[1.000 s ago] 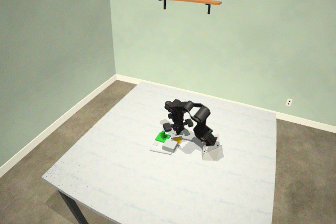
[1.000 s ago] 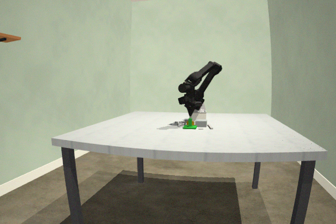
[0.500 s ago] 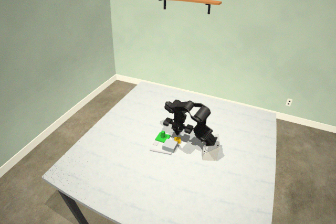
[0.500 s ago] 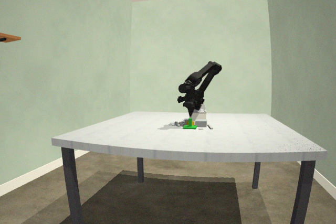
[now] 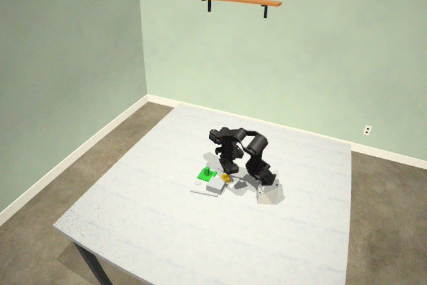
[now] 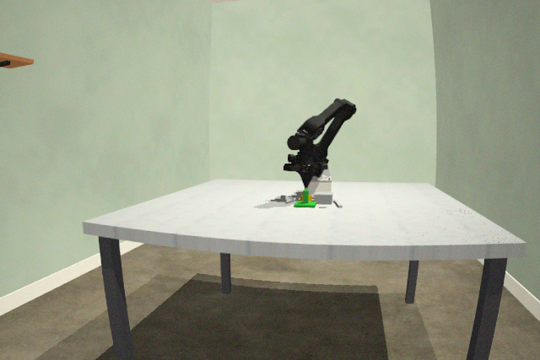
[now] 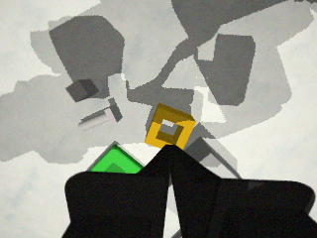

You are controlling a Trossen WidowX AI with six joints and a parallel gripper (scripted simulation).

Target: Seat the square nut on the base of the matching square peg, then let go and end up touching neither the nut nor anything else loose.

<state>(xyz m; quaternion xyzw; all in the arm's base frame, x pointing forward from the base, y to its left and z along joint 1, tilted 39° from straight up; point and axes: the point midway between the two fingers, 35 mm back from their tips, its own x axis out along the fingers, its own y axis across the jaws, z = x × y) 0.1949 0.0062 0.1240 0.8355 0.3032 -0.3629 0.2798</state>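
Now: hand 8 cm to the right of the grey block and 7 cm above it. Round my hand: white strip: 2 cm ahead, 15 cm to the left, 9 cm below; small grey cube: 5 cm ahead, 8 cm to the right, 8 cm below; small white tile: 9 cm ahead, 11 cm to the left, 9 cm below.
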